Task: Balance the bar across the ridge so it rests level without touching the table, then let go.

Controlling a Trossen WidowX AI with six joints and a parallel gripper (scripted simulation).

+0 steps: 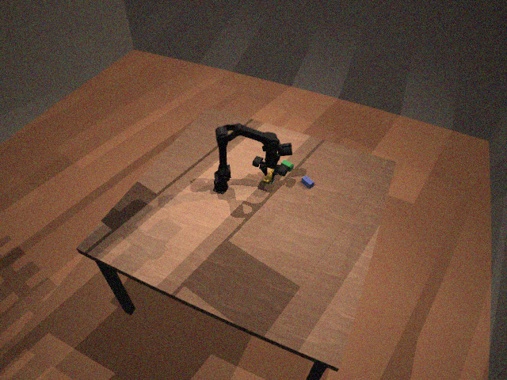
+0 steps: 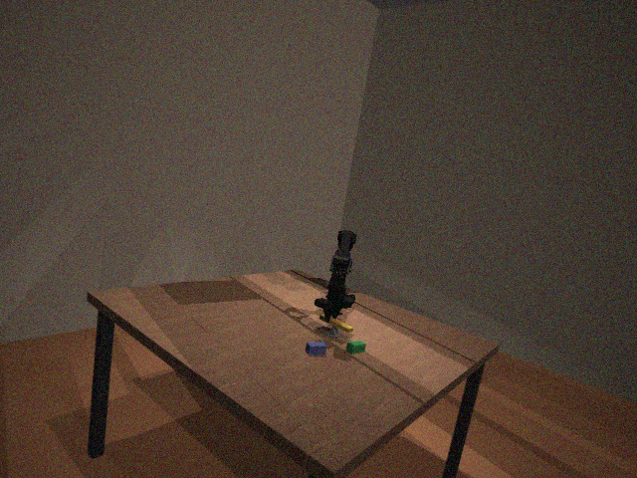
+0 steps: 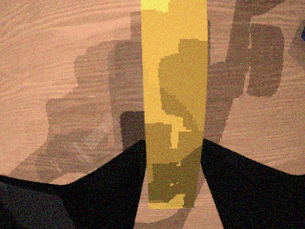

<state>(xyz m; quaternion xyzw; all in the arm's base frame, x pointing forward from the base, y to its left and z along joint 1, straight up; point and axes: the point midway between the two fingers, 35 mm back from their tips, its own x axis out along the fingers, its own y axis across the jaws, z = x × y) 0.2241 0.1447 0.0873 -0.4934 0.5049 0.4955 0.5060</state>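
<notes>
The yellow bar is 3 cm to the left of my gripper tip. From my gripper tip the other things lie so: blue block 19 cm ahead, 9 cm to the left, 4 cm below; green block 4 cm ahead, 16 cm to the left, 4 cm below.
</notes>
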